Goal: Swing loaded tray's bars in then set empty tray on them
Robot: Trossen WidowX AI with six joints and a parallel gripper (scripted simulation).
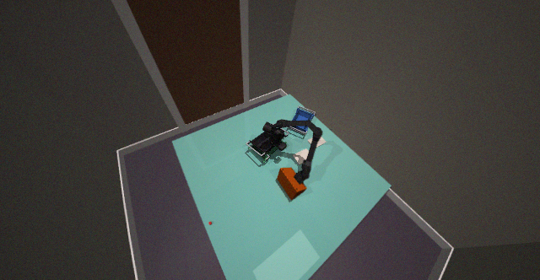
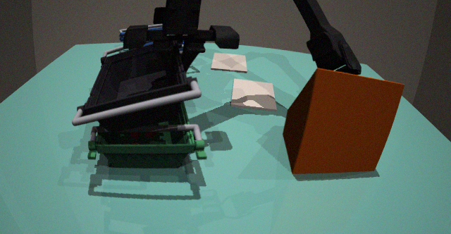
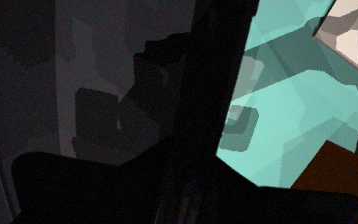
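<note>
Now: gripper tip 7 cm short of the black tray, 1 cm to the right of it and 2 cm below it.
</note>
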